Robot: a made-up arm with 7 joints.
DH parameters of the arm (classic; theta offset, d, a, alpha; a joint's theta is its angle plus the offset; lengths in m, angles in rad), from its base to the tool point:
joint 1: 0 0.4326 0 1.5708
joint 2: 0 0.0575 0 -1.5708
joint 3: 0 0.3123 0.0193 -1.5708
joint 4: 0 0.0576 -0.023 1.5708
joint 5: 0 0.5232 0 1.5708
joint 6: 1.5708 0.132 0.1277 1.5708
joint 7: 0 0.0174 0 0
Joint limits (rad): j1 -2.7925..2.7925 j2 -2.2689..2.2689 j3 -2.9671..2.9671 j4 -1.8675..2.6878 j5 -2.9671..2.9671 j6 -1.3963..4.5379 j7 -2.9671..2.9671
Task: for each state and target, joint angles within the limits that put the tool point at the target. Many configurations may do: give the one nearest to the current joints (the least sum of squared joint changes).
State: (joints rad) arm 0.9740 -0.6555 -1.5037 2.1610 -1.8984 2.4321 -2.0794
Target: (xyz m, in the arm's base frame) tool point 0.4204 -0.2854 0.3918
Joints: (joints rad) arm 0.6502 -0.7075 -1.6776 2.3783 -1.9121 2.4159 -2.0794
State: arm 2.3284 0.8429 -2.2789 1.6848 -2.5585 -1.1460 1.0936
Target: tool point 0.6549 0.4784 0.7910
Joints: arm 2.7925 0.7706 -1.9143 1.4021 -2.6716 -0.5726 1.0936
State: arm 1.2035 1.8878 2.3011 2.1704 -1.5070 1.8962 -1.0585
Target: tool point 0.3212 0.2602 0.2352
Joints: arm 1.2487 2.2689 2.9671 2.6878 -1.9978 1.5158 -1.0585
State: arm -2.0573 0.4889 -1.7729 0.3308 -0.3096 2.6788 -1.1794
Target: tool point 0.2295 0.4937 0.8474
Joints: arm -1.7489 0.8485 -1.6678 -0.2822 -0.3028 2.9405 -1.1794
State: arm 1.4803 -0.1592 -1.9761 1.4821 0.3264 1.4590 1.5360
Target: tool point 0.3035 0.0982 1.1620
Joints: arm 1.7340 -0.6209 -2.3178 1.1493 0.3133 1.7277 1.5360
